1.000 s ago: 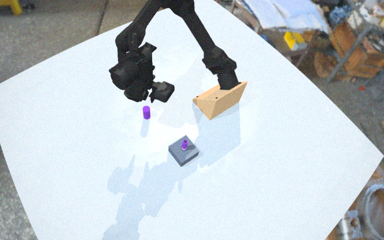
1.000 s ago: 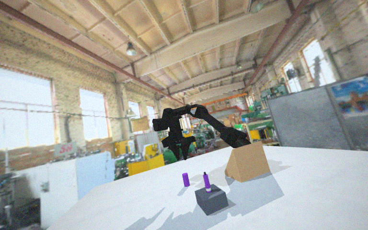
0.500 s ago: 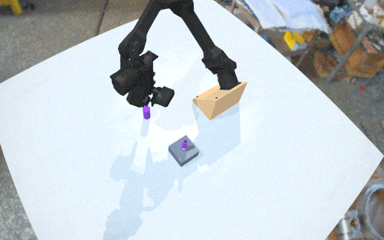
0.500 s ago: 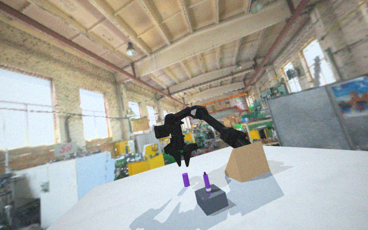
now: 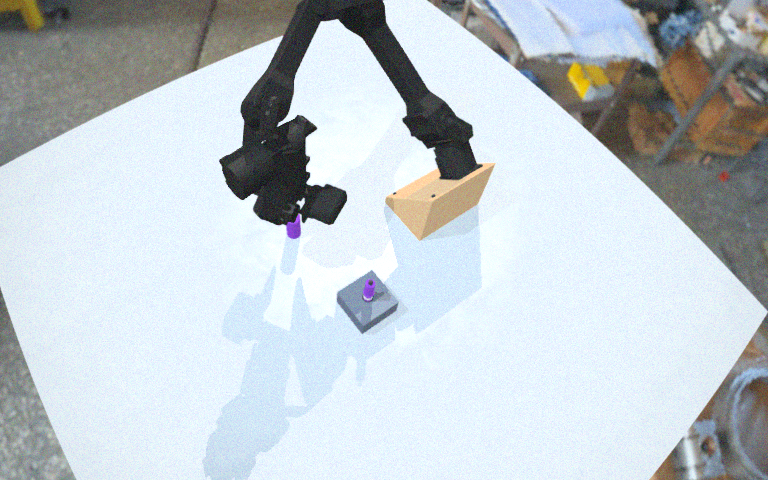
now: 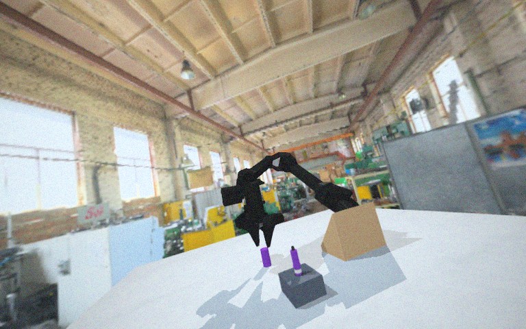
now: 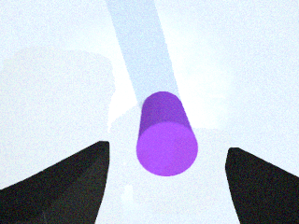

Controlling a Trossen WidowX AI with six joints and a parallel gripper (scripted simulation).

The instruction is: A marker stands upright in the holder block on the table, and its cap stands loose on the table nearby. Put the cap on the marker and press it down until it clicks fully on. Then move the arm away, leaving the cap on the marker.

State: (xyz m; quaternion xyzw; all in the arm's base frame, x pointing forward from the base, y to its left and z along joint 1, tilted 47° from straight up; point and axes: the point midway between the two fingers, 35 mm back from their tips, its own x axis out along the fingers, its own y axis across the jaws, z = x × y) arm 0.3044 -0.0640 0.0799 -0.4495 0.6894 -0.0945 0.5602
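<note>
Now: gripper tip 3 cm above the purple cap. The rest, counted from my gripper tip: grey holder block 3 cm behind, 20 cm to the left, 4 cm below.
</note>
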